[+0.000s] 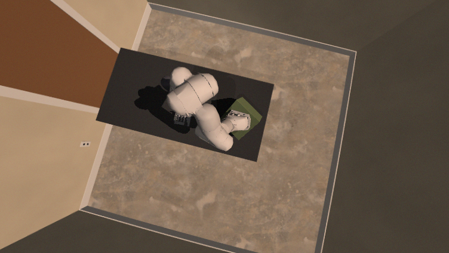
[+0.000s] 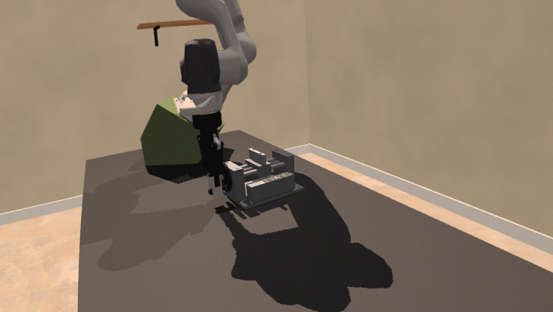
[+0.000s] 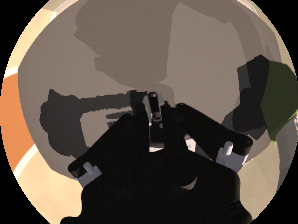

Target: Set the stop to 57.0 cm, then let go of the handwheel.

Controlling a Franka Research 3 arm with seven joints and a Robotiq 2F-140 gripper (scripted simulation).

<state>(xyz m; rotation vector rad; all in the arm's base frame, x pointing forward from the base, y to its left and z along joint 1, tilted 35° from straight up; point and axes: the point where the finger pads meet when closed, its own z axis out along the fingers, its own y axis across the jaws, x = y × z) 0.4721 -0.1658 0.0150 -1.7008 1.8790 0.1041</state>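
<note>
Right now my hand is 2 cm to the right of the handwheel and 1 cm above it. The rest, counted from my hand: grey stop fixture: 14 cm to the left, 3 cm above.
</note>
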